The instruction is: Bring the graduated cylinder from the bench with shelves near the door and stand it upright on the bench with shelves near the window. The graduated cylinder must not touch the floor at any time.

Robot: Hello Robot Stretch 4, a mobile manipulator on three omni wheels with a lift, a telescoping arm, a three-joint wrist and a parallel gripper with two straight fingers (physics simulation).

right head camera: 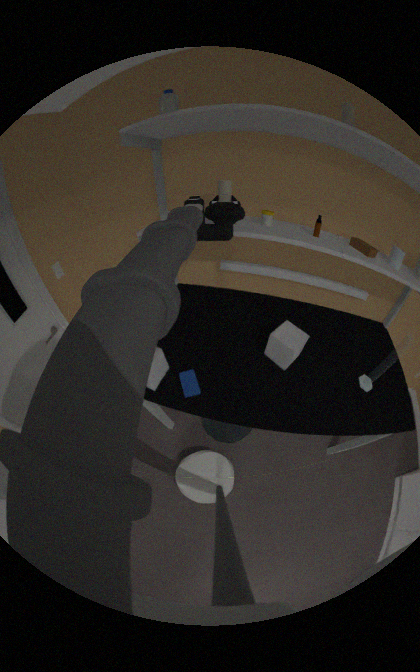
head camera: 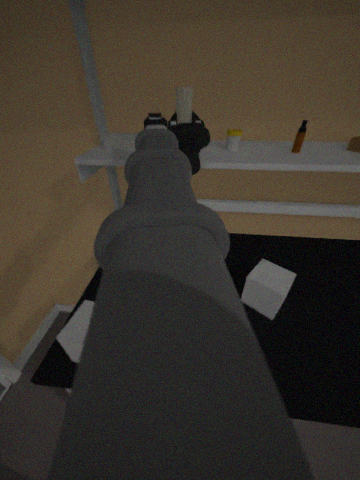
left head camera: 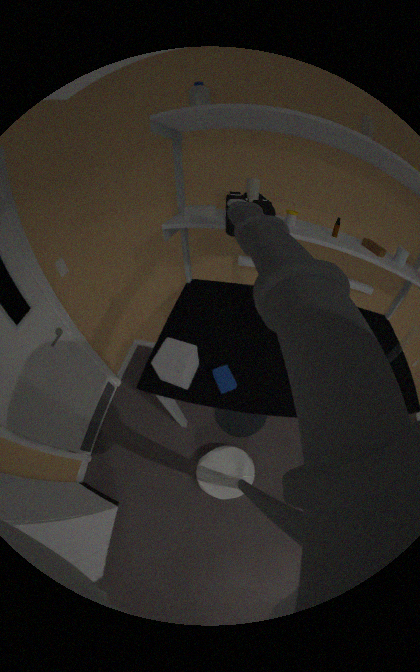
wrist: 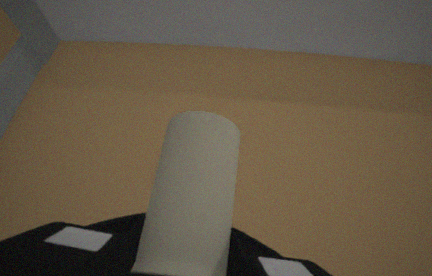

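Frame: origin at the robot's base, x up, y left, z back, level; millimetres.
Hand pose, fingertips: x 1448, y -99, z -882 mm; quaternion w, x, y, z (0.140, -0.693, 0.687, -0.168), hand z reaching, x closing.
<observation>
Each offset is from my fingertips to the centre of the thing. "spot": to the spot under its first point. Level surfaces: height alone.
The graduated cylinder, seen as a tall pale tube @(spot: dy +2, dx +36, dz +30 mm) [head camera: 184, 102] [left head camera: 253, 186] [right head camera: 225, 189] [wrist: 195, 180], is upright at the left part of the middle shelf @(dx -104 mm) [head camera: 270, 162] [left head camera: 320, 241] [right head camera: 290, 237]. No marks show on it. My gripper [head camera: 185, 121] [left head camera: 253, 197] [right head camera: 225, 201] [wrist: 185, 240] is shut on its lower part. In the wrist view both dark fingers meet its sides, and its top stands clear above them. Its base is hidden behind the gripper, so I cannot tell whether it touches the shelf.
Right of the gripper stand a yellow-lidded jar @(spot: dy -163, dx -70, dz +57 mm) [head camera: 234, 140] and an amber bottle @(spot: dy -356, dx -57, dz +108 mm) [head camera: 299, 137], then a brown block [right head camera: 363, 247]. An upper shelf [left head camera: 250, 117] hangs above. The black bench top [right head camera: 225, 320] holds white cubes [right head camera: 286, 345], a blue block [right head camera: 190, 383] and a dark tube [right head camera: 385, 366] with a pale hexagonal end.
</observation>
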